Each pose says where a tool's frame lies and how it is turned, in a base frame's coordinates. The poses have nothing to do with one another.
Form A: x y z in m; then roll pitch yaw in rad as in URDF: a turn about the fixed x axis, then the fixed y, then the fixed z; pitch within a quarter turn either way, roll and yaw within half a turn.
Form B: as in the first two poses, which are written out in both.
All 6 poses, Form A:
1: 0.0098, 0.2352, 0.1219, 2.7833, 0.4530, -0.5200
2: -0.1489, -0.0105, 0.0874, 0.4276, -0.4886, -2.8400
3: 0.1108, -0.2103, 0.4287, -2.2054, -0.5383, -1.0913
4: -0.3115, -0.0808, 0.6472, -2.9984, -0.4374, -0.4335
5: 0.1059, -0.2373, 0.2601, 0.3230, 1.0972, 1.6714
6: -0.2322, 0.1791, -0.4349, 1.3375, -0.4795, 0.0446
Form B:
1: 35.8, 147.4, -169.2, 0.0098, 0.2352, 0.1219
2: 142.0, 36.5, 61.4, -0.1489, -0.0105, 0.0874
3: -126.6, 120.6, 6.8, 0.1108, -0.2103, 0.4287
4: -163.0, 153.7, -6.0, -0.3115, -0.0808, 0.6472
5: 9.2, 64.4, 75.2, 0.1059, -0.2373, 0.2601
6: 118.1, 78.2, -93.7, -0.2322, 0.1791, -0.4349
